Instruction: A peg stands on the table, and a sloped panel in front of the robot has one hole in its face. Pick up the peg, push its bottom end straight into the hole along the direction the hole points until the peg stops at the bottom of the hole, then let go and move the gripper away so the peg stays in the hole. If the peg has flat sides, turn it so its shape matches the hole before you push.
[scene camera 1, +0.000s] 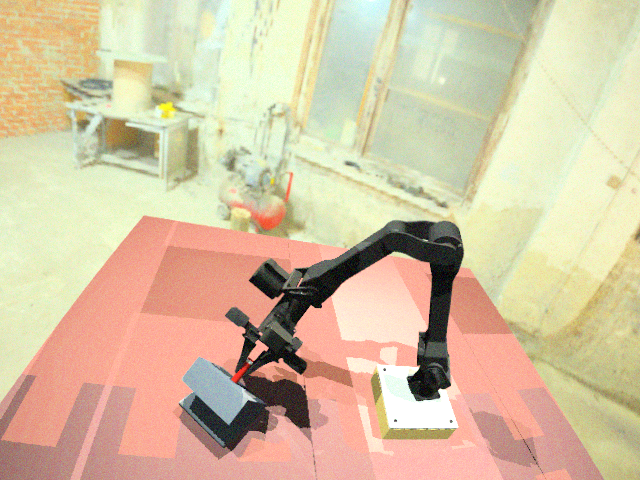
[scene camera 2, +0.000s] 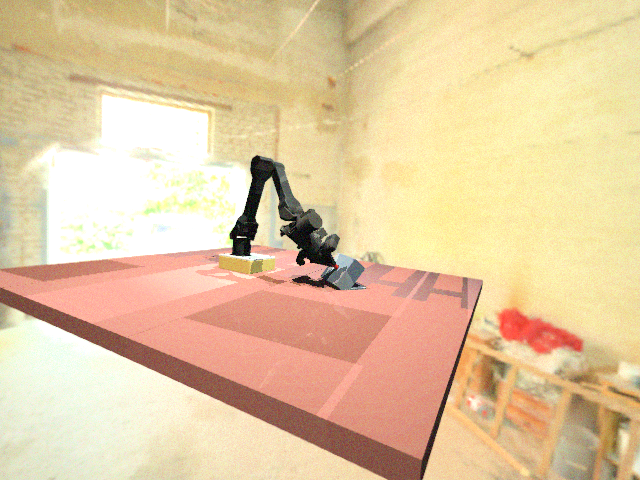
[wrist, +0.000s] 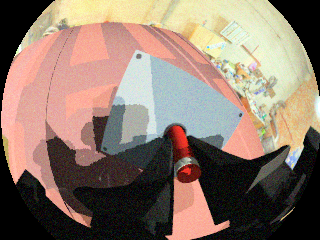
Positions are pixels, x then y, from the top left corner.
Scene:
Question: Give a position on a sloped grey panel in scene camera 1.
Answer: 235, 404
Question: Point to my gripper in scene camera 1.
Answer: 238, 375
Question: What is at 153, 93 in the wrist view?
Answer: A sloped grey panel.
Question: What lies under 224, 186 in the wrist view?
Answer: My gripper.

